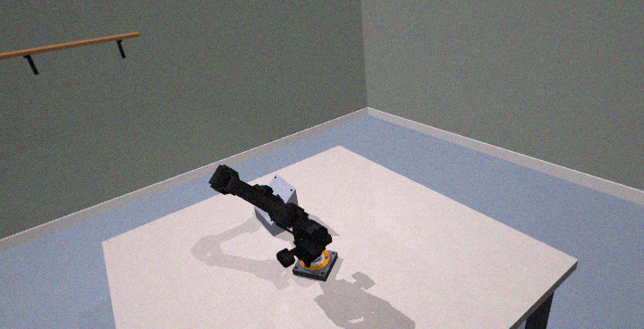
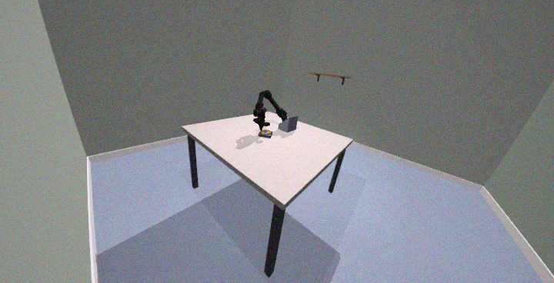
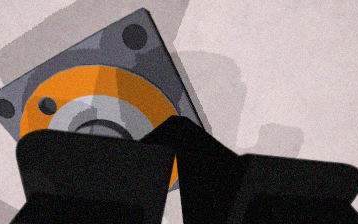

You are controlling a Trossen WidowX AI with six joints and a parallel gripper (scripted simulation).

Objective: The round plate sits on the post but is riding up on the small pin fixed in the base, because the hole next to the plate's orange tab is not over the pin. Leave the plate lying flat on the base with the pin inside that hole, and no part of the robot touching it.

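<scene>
Right now the round plate is 2 cm behind my gripper tip, 2 cm to the left of it and 1 cm below it. Also, from my gripper tip: grey square base 3 cm behind, 4 cm to the left, 2 cm below.
</scene>
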